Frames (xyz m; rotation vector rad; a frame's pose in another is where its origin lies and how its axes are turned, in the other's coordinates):
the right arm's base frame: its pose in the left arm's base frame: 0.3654 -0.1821 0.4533 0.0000 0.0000 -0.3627
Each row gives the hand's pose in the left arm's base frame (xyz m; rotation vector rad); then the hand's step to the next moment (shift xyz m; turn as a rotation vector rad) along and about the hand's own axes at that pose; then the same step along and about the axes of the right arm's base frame.
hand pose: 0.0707 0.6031 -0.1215 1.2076 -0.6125 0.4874
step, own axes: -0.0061 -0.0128 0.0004 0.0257 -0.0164 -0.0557
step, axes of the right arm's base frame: 0.0049 -0.0027 -0.0130 0.0194 0.0600 -0.0073
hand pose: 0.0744 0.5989 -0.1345 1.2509 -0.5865 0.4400
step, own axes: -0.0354 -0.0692 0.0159 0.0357 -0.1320 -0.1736
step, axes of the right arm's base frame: 0.0230 -0.0270 -0.0710 0.0818 0.1726 -0.1112
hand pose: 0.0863 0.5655 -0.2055 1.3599 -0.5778 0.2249
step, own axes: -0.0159 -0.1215 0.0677 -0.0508 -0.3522 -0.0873
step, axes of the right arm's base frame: 0.0564 -0.0730 -0.1053 0.1315 0.0684 -0.3351
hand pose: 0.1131 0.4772 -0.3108 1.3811 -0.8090 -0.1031
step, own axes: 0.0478 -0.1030 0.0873 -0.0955 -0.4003 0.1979
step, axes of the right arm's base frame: 0.0667 -0.1035 -0.0732 0.0479 -0.2029 -0.4063
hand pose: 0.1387 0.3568 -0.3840 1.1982 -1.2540 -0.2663
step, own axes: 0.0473 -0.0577 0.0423 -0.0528 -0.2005 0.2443
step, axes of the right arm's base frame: 0.0357 -0.0738 -0.0253 -0.0630 -0.2151 -0.2290
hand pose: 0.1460 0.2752 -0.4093 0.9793 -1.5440 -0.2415
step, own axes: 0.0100 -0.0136 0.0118 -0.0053 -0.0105 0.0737
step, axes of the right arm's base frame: 0.0035 -0.0198 -0.0046 -0.0470 -0.0502 -0.0289
